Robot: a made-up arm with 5 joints. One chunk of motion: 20 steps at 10 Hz.
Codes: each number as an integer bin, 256 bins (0 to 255) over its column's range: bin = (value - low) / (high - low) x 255, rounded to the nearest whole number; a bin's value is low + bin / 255 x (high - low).
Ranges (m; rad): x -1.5..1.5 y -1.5..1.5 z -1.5..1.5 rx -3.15..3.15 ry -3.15..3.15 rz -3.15..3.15
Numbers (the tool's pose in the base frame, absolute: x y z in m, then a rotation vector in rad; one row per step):
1: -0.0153 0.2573 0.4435 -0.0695 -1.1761 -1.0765
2: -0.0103 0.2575 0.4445 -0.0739 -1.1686 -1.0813
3: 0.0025 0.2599 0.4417 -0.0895 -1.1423 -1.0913
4: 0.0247 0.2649 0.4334 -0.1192 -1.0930 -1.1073
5: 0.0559 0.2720 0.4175 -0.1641 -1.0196 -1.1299
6: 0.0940 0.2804 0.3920 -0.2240 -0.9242 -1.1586
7: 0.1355 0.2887 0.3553 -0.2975 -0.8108 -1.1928
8: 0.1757 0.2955 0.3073 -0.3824 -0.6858 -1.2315
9: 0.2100 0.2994 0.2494 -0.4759 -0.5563 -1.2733
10: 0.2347 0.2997 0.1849 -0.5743 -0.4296 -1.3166
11: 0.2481 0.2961 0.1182 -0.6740 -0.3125 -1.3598
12: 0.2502 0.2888 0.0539 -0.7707 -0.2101 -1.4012
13: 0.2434 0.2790 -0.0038 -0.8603 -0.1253 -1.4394
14: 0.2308 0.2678 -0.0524 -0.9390 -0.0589 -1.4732
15: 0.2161 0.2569 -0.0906 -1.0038 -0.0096 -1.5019
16: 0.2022 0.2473 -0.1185 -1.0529 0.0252 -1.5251
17: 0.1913 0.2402 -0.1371 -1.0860 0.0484 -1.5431
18: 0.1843 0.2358 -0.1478 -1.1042 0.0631 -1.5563
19: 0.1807 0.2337 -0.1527 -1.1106 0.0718 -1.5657
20: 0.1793 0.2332 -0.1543 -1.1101 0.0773 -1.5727
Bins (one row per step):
1: 126 149 165 125 80 84
2: 127 149 165 125 80 84
3: 128 150 165 124 81 83
4: 130 150 164 123 83 83
5: 132 151 163 121 86 82
6: 135 151 161 118 90 81
7: 139 152 158 115 95 79
8: 142 153 154 112 100 78
9: 145 153 149 108 105 76
10: 147 153 143 104 110 74
11: 149 153 138 100 115 72
12: 149 152 132 96 119 71
13: 148 151 127 93 122 69
14: 147 150 123 89 125 68
15: 146 149 120 87 127 67
16: 145 149 117 85 129 66
17: 144 148 116 84 129 65
18: 143 148 115 83 130 65
19: 143 147 115 83 130 64
20: 143 147 114 83 131 64

